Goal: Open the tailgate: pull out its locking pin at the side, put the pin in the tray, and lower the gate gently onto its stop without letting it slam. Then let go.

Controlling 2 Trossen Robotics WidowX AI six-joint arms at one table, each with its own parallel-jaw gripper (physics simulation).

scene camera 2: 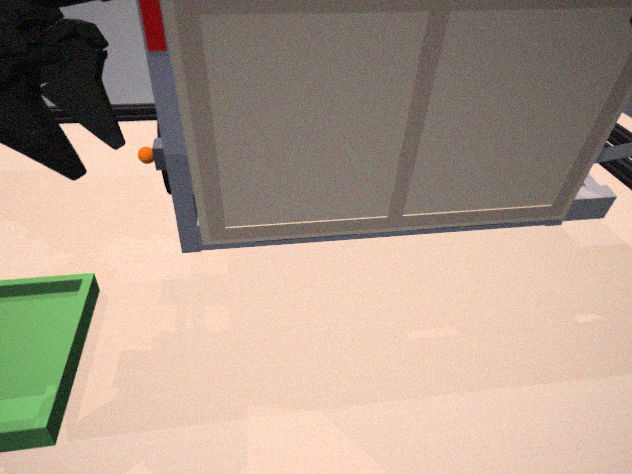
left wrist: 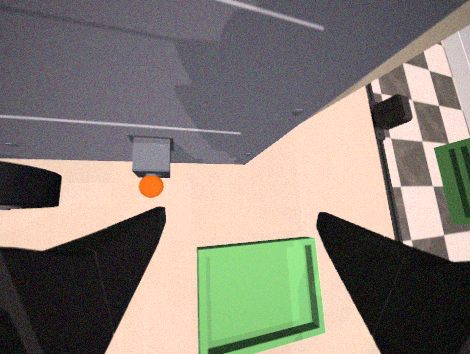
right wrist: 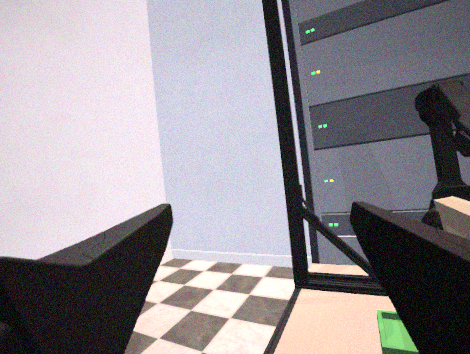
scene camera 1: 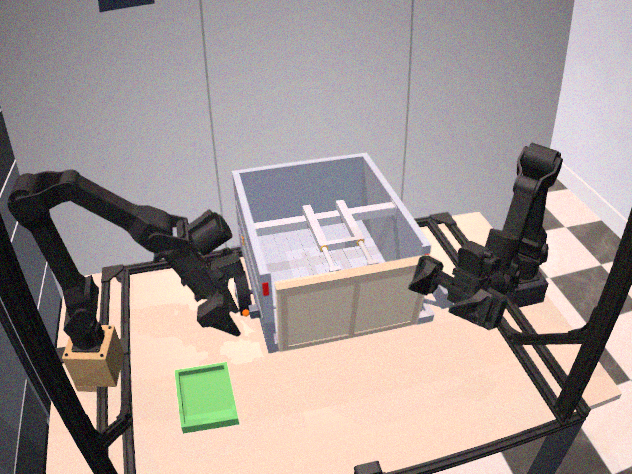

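Where they show: left gripper, fingertip midpoint: (scene camera 2: pixel 103 160) (left wrist: pixel 242 216) (scene camera 1: pixel 238 323); right gripper, fingertip midpoint: (right wrist: pixel 260 211) (scene camera 1: pixel 428 297); left arm's base, origin of the base link: (scene camera 1: pixel 88 341); right arm's base, origin of the base link: (scene camera 1: pixel 523 274).
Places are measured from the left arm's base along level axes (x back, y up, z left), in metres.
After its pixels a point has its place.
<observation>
The locking pin's orange ball end (scene camera 1: pixel 245 312) {y 0.013, x -0.337, z 0.066 m} (scene camera 2: pixel 146 155) {y 0.011, x -0.340, z 0.064 m} (left wrist: pixel 151 186) {y 0.015, x -0.337, z 0.069 m} sticks out of a grey block low on the trailer's left side. The tan tailgate (scene camera 1: pixel 347 311) {y 0.077, x -0.539, z -0.011 m} (scene camera 2: pixel 316 117) {y 0.090, x -0.488, z -0.023 m} stands upright, closed across the bed's front. The green tray (scene camera 1: pixel 210 426) {y -0.098, x -0.262, z -0.145 m} (scene camera 2: pixel 74 362) {y -0.100, x -0.307, z -0.070 m} (left wrist: pixel 320 305) {y -0.087, x -0.237, z -0.145 m} (right wrist: pixel 382 332) {y -0.087, x -0.280, z -0.136 m} lies on the table at the left, empty. My left gripper (scene camera 1: pixel 238 322) {y 0.032, x -0.327, z 0.015 m} (scene camera 2: pixel 98 162) {y 0.032, x -0.327, z 0.015 m} (left wrist: pixel 242 216) {y 0.032, x -0.327, z 0.015 m} is open and empty, pointing down beside the pin; in its wrist view the ball is just beyond the left-hand fingertip. My right gripper (scene camera 1: pixel 431 301) {y 0.209, x -0.656, z -0.130 m} (right wrist: pixel 260 211) {y 0.209, x -0.656, z -0.130 m} is open and empty by the gate's right end.
The grey trailer bed (scene camera 1: pixel 245 214) {y 0.171, x -0.346, z 0.192 m} holds a pale frame with two bars. A dark wheel (left wrist: pixel 30 185) {y -0.037, x -0.328, z 0.160 m} is beside the pin block. Black rails (scene camera 1: pixel 127 357) {y -0.089, x -0.060, z 0.036 m} border the table (scene camera 1: pixel 382 397) {y -0.109, x -0.609, z -0.080 m}. A wooden block (scene camera 1: pixel 91 367) {y -0.026, x -0.011, z -0.050 m} is under the left arm's base.
</observation>
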